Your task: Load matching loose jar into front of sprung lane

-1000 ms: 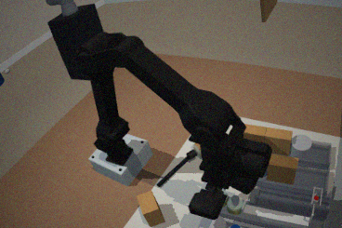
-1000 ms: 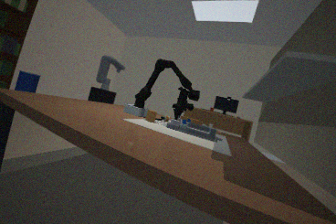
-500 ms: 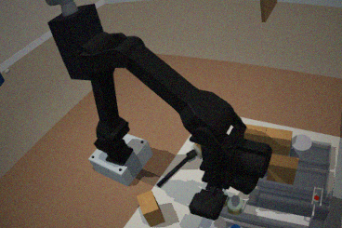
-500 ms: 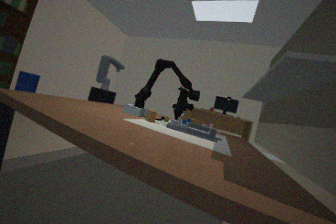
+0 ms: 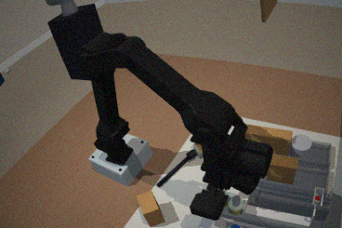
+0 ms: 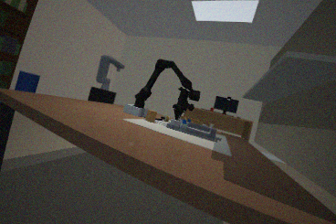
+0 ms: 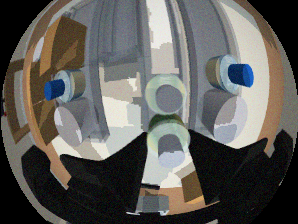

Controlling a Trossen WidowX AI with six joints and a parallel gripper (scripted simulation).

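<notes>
My gripper tip is now 16 cm past the tan box, 7 cm to the left of it and 1 cm above it. From my gripper tip the other things lie so: red marker (23 cm ahead, 3 cm to the left, 2 cm above); black tool (17 cm behind, 8 cm to the left, 4 cm below).
</notes>
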